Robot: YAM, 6 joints.
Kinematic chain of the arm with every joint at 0, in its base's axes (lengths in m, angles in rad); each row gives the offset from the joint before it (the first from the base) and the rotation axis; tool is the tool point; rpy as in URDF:
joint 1: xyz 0 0 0.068 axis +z
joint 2: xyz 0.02 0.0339 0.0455 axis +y
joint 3: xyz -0.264 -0.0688 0 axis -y
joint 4: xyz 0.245 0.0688 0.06 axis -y
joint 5: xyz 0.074 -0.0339 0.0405 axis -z
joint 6: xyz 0.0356 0 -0.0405 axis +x
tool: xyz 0 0 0 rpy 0 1.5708 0
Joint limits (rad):
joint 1: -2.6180..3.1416
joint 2: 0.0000..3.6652
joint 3: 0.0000..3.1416
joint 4: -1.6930..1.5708
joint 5: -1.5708..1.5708
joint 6: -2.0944..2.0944
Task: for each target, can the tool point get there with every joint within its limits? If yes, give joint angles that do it. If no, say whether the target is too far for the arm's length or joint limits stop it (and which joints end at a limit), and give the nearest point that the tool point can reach.
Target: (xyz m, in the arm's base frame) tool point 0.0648 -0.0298 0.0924
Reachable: yes | joints 0.0610 1.9641 0.2561 -1.2686 1.2443 1.1017
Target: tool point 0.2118 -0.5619 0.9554
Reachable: no: too far | nearest point 0.1324 -0.3511 0.6287 | short by 0.397 m
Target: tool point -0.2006 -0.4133 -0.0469
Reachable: yes | joints -1.9553 2.9086 2.1027 -1.1148 1.0516 -0.4399
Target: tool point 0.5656 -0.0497 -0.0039
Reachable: yes | joints -0.0804 3.0695 2.6999 -0.8815 0.1159 -0.8449
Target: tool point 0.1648 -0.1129 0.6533
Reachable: yes | joints -0.7106 1.4233 2.0475 0.3931 -0.6629 -1.7004
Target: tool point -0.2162 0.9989 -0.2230
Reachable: no: too far | nearest point -0.1297 0.5994 -0.0857 | short by 0.431 m
